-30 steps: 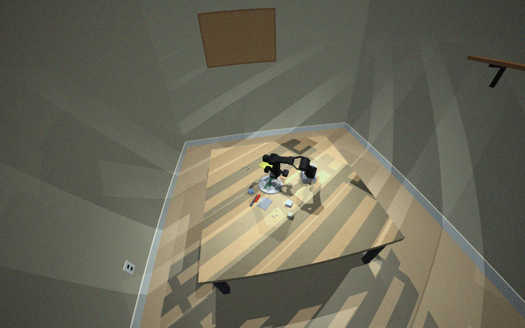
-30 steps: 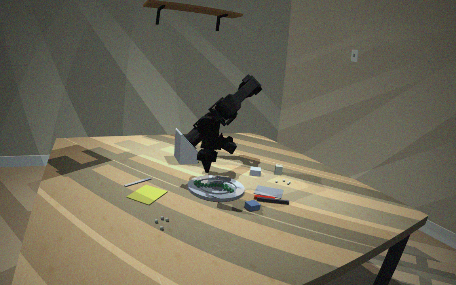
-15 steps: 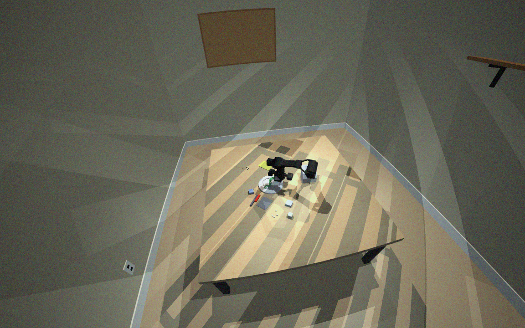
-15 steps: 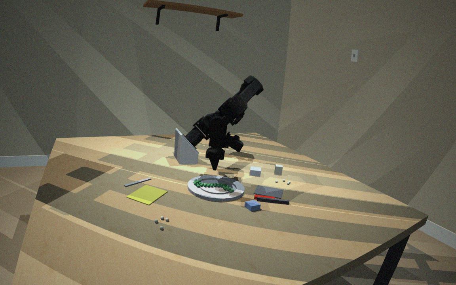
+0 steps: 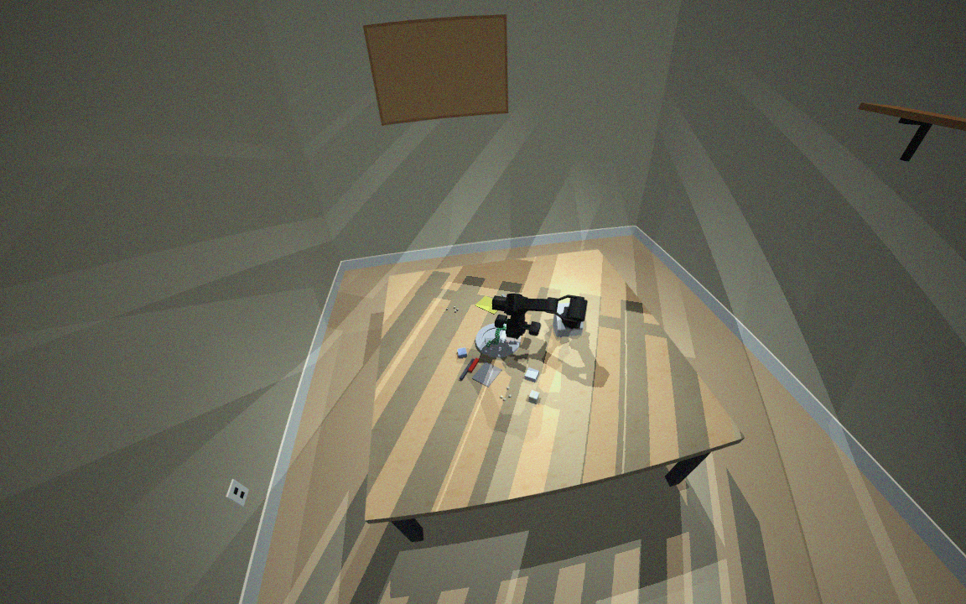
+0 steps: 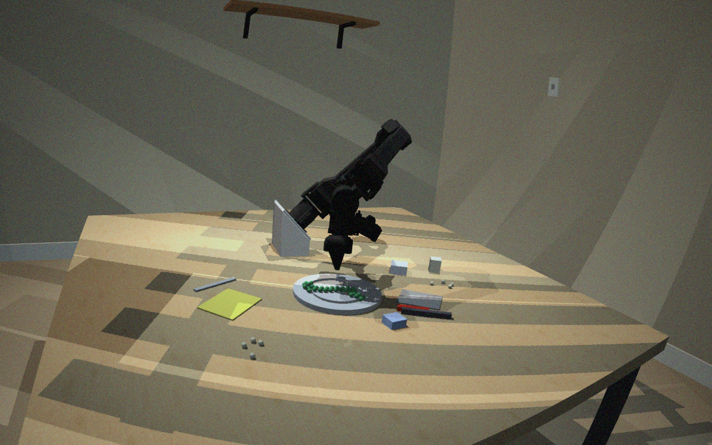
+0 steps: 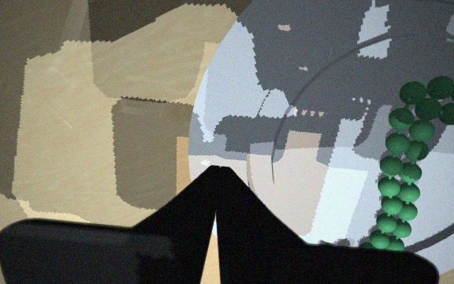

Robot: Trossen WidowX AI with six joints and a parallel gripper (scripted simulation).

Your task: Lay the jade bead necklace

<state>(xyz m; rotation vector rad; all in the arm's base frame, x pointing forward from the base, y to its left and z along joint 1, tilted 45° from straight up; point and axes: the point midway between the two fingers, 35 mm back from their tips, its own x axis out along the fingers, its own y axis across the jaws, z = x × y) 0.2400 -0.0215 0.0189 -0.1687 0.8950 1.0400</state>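
Right now my gripper tip is 7 cm short of the round grey bead board, 4 cm to the left of it and 2 cm above it. From my gripper tip the other things lie so: grey plate 17 cm ahead, 12 cm to the left, 3 cm below; blue block 24 cm ahead, 2 cm below, 1 cm to the right; red and black pen 23 cm ahead, 7 cm to the left, 2 cm below.
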